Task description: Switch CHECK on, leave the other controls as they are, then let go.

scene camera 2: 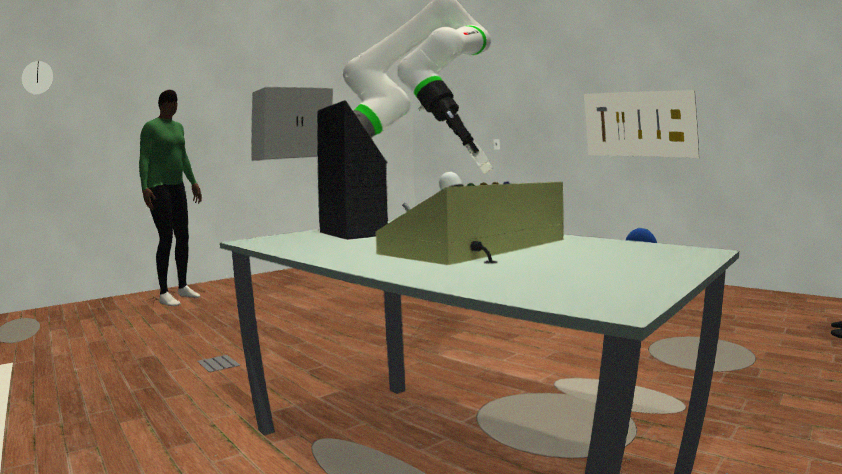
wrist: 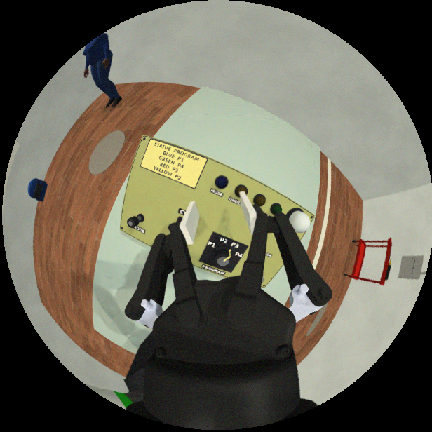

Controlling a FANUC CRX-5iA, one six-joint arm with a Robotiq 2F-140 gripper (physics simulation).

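Where they show: gripper, fingertip midpoint: (scene camera 2: 486,167); arm's base at its link origin: (scene camera 2: 350,133).
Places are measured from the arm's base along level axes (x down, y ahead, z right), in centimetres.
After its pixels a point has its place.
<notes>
The olive control box (scene camera 2: 500,217) {x 25.8, y 66.8, z -9.2 cm} (wrist: 165,210) stands on the table, its labelled panel facing the wrist camera. My gripper (scene camera 2: 484,167) {x 13.3, y 55.6, z -14.2 cm} (wrist: 218,204) is above the box, its fingers partly closed, with a gap and nothing held between the pads. In the wrist view, a label fragment ending in "CK" (wrist: 269,255) shows beside the right finger; the CHECK switch is largely hidden there, and its position cannot be told. The PROGRAM dial (wrist: 223,259) shows between the fingers. The MODE knob (wrist: 135,220) is at the panel's left. The CYCLE control is mostly hidden behind the left finger.
A white dome (scene camera 2: 450,180) {x 16.2, y 67.0, z 5.7 cm} (wrist: 299,220) rises from the box beside a row of small lamps, including a blue one (wrist: 221,182) and a green one (wrist: 276,208). The pale green table (scene camera 2: 589,282) {x 34.9, y 105.2, z 0.1 cm} (wrist: 240,120) carries the box and the black robot pedestal (scene camera 2: 347,182) {x 16.9, y 12.5, z 7.1 cm}.
</notes>
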